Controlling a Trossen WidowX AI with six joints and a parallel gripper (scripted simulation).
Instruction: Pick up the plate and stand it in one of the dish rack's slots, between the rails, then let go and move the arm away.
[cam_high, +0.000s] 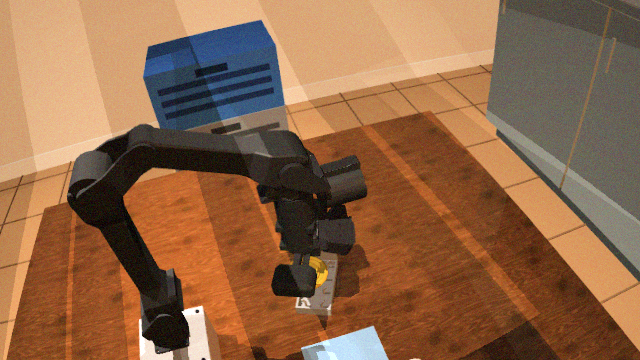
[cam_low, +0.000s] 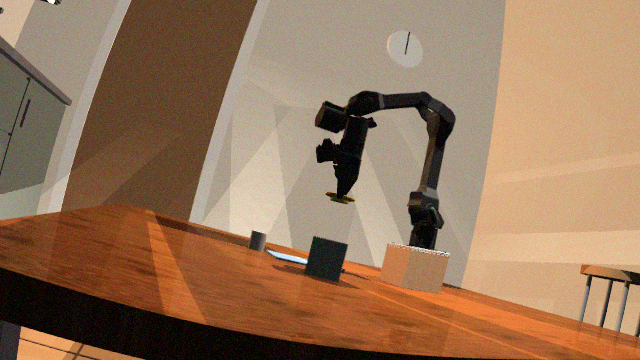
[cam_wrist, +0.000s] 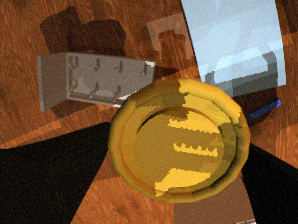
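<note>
The dish rack lies 3 cm ahead of my gripper tip, 9 cm to the left of it and 15 cm below it. Also, from my gripper tip: yellow plate: 1 cm above; then blue spoon: 9 cm behind, 10 cm to the right, 17 cm below; then light blue mat: 3 cm ahead, 10 cm to the right, 17 cm below.
</note>
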